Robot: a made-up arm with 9 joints.
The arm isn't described. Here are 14 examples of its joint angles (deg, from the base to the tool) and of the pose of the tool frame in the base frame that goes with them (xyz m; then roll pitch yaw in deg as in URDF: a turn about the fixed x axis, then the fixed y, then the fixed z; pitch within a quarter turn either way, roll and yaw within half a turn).
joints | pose
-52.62 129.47 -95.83 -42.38 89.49 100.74 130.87 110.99 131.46 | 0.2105 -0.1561 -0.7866 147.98 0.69 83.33
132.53 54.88 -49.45 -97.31 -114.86 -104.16 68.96 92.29 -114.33 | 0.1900 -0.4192 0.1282 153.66 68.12 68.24
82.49 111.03 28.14 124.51 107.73 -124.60 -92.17 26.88 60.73 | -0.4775 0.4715 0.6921 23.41 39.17 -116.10
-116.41 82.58 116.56 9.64 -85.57 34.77 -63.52 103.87 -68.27 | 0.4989 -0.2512 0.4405 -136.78 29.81 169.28
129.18 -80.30 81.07 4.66 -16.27 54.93 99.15 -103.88 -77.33 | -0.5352 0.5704 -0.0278 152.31 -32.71 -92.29
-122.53 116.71 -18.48 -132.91 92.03 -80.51 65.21 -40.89 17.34 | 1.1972 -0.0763 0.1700 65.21 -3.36 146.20
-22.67 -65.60 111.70 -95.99 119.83 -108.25 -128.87 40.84 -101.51 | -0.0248 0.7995 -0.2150 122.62 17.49 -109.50
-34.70 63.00 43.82 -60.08 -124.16 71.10 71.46 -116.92 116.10 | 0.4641 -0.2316 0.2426 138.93 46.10 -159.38
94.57 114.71 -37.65 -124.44 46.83 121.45 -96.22 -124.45 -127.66 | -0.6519 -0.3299 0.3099 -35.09 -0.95 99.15
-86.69 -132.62 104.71 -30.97 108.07 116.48 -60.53 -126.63 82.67 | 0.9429 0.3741 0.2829 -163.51 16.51 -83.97
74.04 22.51 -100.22 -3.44 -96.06 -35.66 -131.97 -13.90 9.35 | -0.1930 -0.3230 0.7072 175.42 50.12 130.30
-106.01 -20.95 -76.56 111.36 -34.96 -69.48 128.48 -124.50 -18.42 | 0.6356 0.2516 0.3116 38.75 -0.60 -95.31
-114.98 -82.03 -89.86 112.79 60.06 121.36 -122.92 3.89 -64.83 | 0.3973 -0.0794 0.1296 -6.61 -40.75 -127.88
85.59 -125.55 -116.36 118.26 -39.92 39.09 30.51 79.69 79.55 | -0.0595 -0.5376 0.4607 -117.47 -29.94 178.09
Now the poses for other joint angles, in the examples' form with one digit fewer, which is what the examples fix.
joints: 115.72 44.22 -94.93 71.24 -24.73 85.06 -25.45 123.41 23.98
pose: 0.120 0.266 0.936 -19.6 72.3 25.6
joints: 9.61 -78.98 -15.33 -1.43 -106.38 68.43 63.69 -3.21 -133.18
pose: -0.069 0.137 -0.445 -86.3 56.6 -167.4
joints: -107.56 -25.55 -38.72 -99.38 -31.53 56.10 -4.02 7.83 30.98
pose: -0.053 -0.093 0.443 -53.5 -7.7 124.0
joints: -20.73 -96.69 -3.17 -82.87 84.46 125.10 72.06 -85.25 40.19
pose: -0.615 0.341 -0.525 92.9 3.4 -11.8
